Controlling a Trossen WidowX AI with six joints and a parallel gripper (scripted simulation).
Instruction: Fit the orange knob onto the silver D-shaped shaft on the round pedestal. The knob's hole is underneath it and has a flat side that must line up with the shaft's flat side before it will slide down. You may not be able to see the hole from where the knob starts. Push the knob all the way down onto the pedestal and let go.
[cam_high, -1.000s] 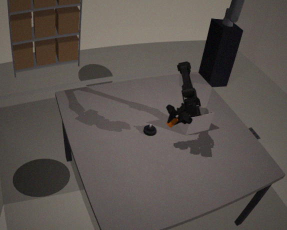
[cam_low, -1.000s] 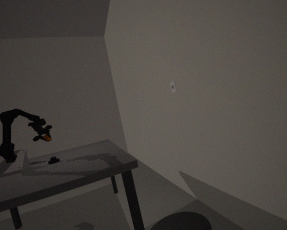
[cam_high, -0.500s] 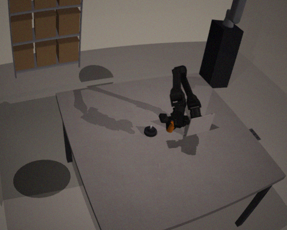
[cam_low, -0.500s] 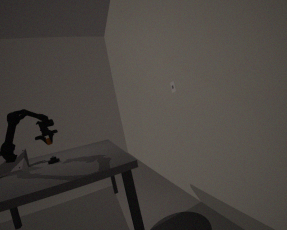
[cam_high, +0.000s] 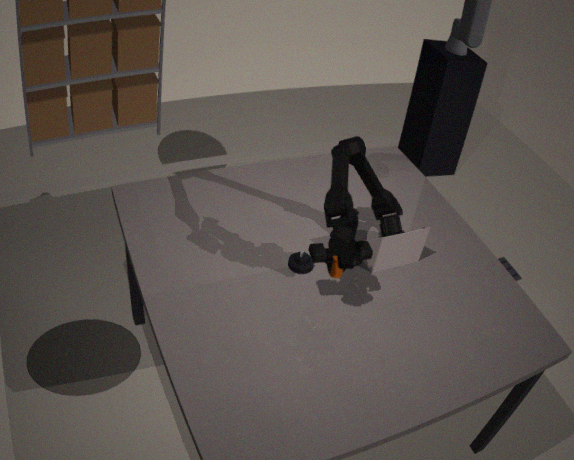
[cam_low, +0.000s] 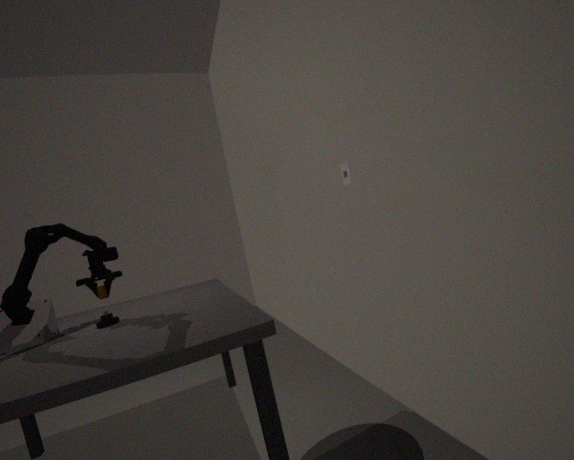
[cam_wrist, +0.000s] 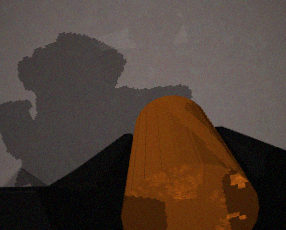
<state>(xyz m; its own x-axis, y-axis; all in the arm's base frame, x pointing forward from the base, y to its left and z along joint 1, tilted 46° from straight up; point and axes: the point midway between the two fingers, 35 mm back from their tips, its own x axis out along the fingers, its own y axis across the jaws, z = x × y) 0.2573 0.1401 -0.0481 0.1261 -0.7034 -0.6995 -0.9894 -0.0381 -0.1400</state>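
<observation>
My gripper tip is now 150 mm to the left of the round black pedestal, 80 mm above it and 50 mm short of it. The rest, counted from my gripper tip: orange knob 30 mm above.
</observation>
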